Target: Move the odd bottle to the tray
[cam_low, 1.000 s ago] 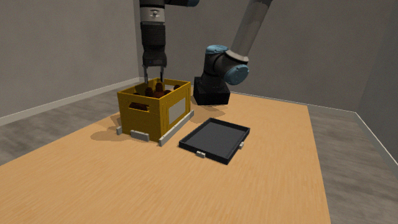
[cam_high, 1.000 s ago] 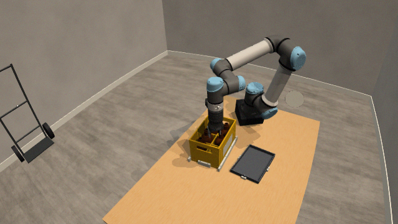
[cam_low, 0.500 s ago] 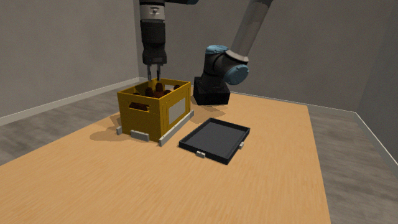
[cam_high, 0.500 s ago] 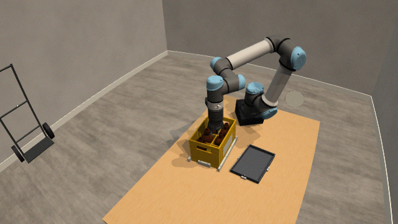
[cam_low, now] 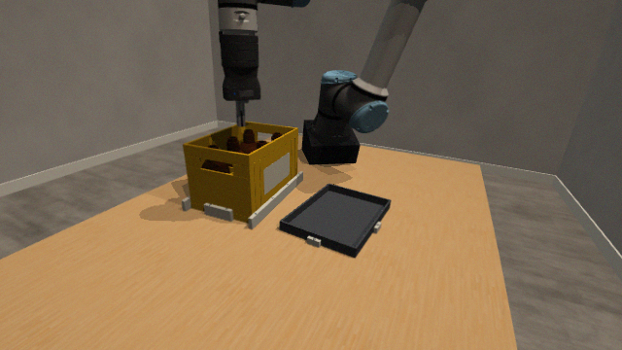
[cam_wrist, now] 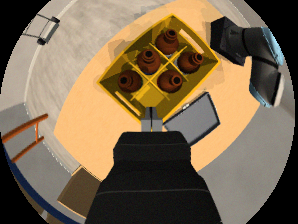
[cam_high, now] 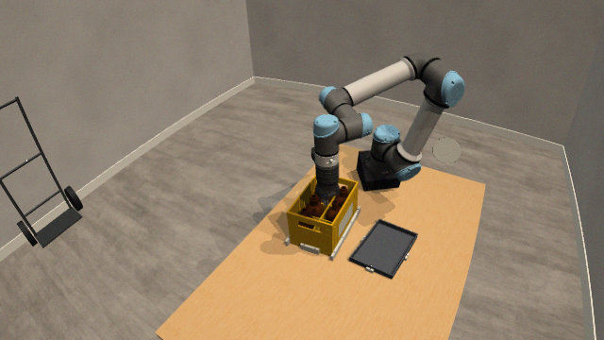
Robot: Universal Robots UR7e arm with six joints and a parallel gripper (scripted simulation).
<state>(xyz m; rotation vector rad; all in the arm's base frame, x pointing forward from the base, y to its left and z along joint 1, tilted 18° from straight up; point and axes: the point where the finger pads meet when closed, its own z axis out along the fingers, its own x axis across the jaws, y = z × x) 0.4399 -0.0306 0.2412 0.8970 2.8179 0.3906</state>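
The yellow crate is 8 cm behind my hand, 6 cm to the right of it and 16 cm below it. Also, from my hand: dark tray 11 cm behind, 21 cm to the left, 23 cm below; then bottle 9 cm behind, 1 cm to the right, 15 cm below.
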